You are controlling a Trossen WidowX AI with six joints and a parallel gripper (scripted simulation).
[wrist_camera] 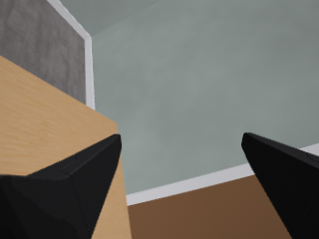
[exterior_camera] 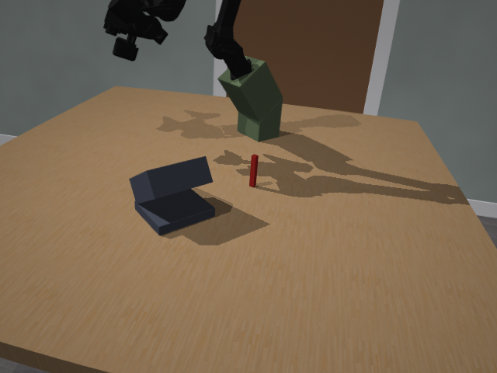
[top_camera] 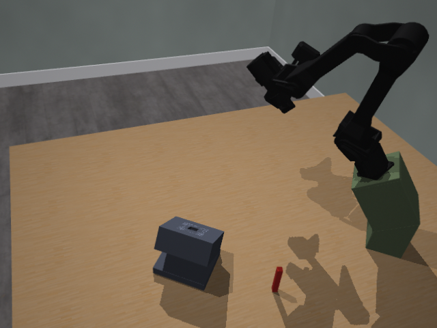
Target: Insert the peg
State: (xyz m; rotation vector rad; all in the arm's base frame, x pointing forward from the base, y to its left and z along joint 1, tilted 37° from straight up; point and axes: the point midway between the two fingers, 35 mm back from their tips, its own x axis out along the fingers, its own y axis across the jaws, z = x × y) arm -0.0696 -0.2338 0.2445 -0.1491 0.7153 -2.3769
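Now: hand 34 cm to the right of the red peg, 34 cm short of it and 29 cm above it. The rest, counted from my hand: dark base block: 46 cm ahead, 32 cm below, 16 cm to the left.
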